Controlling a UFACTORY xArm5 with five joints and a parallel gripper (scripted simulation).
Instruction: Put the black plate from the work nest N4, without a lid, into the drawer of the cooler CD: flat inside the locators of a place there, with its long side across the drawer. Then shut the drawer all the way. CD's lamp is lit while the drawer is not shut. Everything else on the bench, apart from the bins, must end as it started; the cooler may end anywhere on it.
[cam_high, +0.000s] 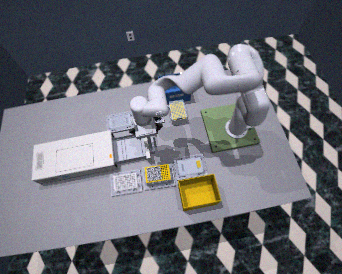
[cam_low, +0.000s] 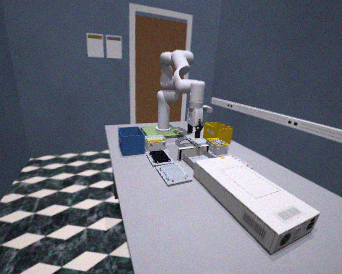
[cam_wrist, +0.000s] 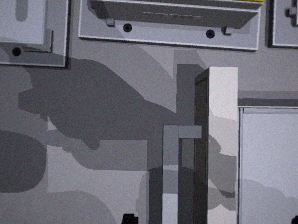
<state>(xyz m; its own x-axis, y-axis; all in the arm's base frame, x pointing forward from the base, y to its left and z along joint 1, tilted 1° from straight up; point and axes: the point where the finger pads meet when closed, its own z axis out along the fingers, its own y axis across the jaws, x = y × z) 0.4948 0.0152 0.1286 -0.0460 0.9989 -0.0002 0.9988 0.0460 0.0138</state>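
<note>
Right now my hand is 19 cm to the left of the black plate, 13 cm above it and 2 cm past it. Round my hand: clear plate: 18 cm to the right, 16 cm ahead, 13 cm below; white plate: 19 cm to the left, 15 cm ahead, 13 cm below; cooler drawer: 13 cm ahead, 11 cm below, 1 cm to the left.
</note>
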